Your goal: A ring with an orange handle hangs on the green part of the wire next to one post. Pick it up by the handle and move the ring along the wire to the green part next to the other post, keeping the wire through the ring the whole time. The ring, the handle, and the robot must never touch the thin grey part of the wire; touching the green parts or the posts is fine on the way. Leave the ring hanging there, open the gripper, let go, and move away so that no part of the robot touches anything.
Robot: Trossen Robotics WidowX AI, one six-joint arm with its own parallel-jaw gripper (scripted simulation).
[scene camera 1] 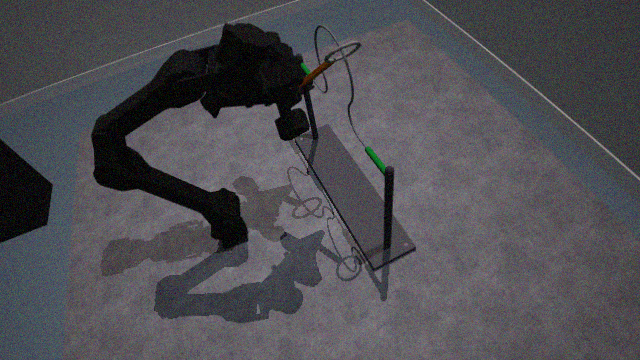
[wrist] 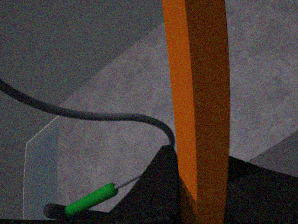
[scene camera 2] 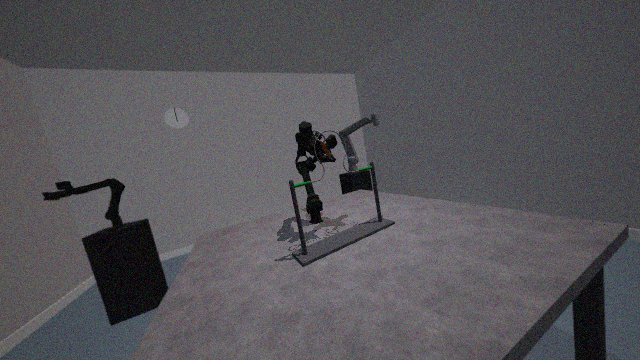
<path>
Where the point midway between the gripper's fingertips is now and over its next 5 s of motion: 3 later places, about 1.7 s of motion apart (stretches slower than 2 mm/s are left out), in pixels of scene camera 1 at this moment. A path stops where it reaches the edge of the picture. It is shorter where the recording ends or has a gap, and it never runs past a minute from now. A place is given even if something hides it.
My gripper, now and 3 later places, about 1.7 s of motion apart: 312,85; 321,100; 328,104; 331,93
</path>
